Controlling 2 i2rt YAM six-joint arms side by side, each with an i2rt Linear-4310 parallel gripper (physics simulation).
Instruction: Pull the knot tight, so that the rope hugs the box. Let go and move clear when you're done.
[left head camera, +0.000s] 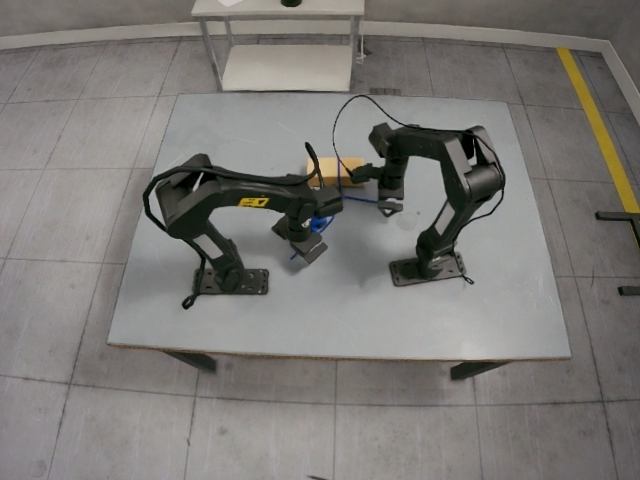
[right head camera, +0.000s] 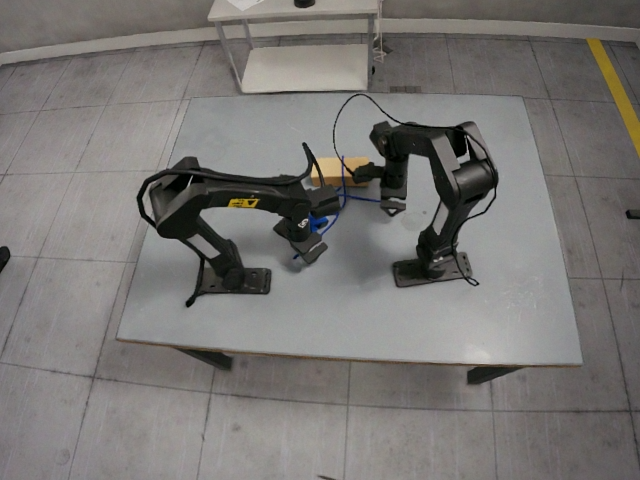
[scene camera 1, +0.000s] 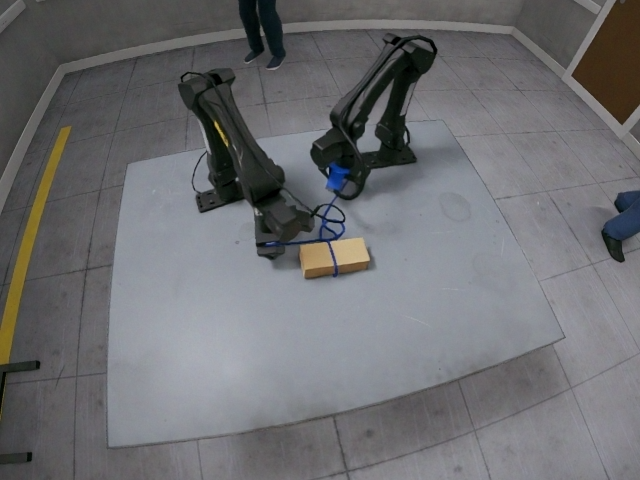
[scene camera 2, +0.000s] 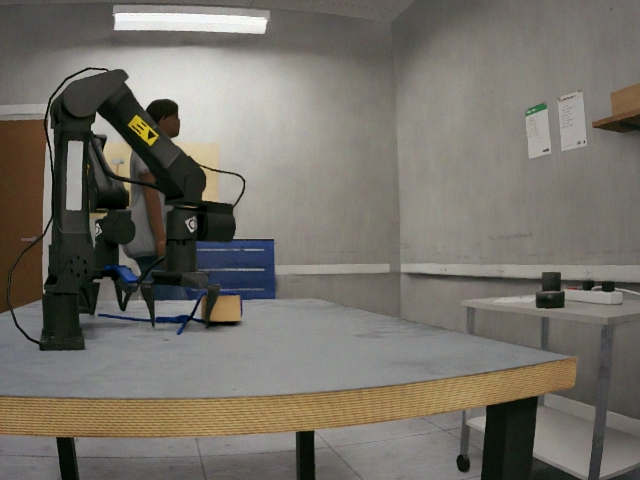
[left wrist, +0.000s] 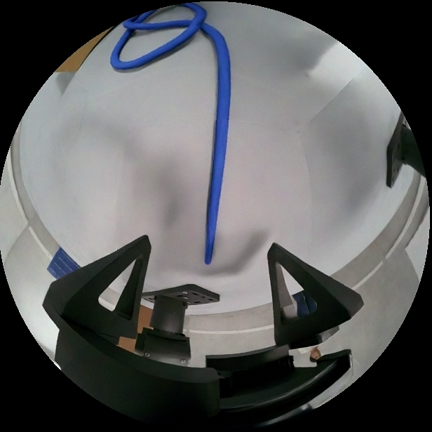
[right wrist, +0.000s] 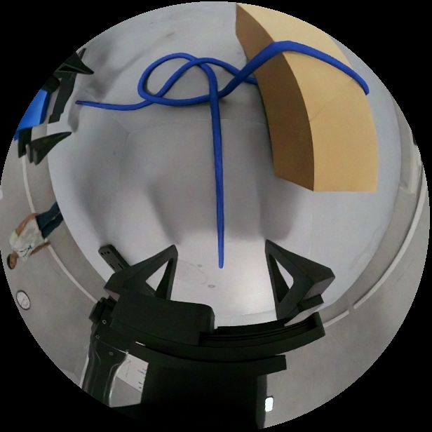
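Observation:
A blue rope (left head camera: 339, 173) (scene camera 1: 333, 258) (left wrist: 220, 140) (right wrist: 216, 130) wraps over a tan box (left head camera: 320, 167) (right head camera: 323, 167) (scene camera 1: 348, 250) (scene camera 2: 227, 308) (right wrist: 345, 150). Its loose knot lies in open loops on the table beside the box. My left gripper (left head camera: 295, 252) (scene camera 2: 107, 311) (left wrist: 210, 246) is open; one rope tail runs toward the gap between its fingers. My right gripper (scene camera 2: 179, 325) (right wrist: 219, 247) is open and low over the table; the other tail runs between its fingers in the right wrist view. The left arm partly hides the knot in the left head view.
Both arms stand on the grey table (left head camera: 336, 320) (scene camera 1: 248, 361), with the right gripper close beside the box. A black cable loops over the box in the left head view. A white trolley (left head camera: 289, 67) (right head camera: 305, 67) stands beyond the table's far edge.

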